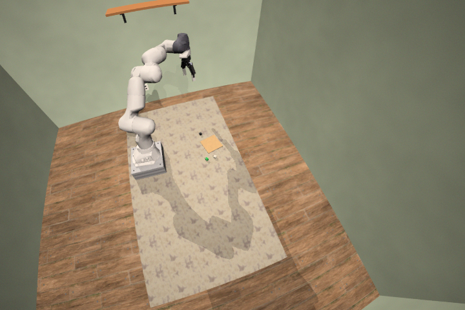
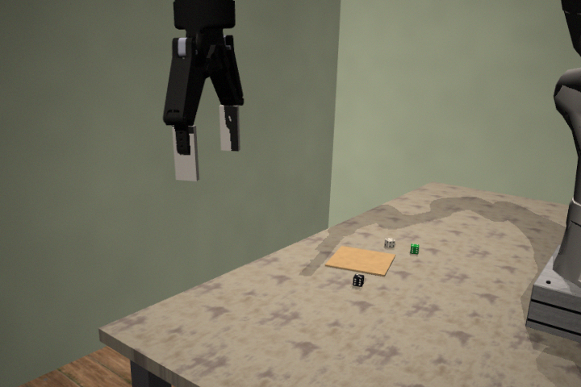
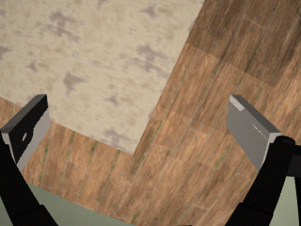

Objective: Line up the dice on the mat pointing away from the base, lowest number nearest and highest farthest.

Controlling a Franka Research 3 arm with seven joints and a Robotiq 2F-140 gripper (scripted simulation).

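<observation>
Right now the green die is 70 mm behind my hand, 680 mm to the right of it and 310 mm below it. Round my hand: tan mat (20 mm ahead, 540 mm to the right, 320 mm below); black die (40 mm behind, 410 mm to the right, 310 mm below); white die (680 mm to the right, 310 mm below).
</observation>
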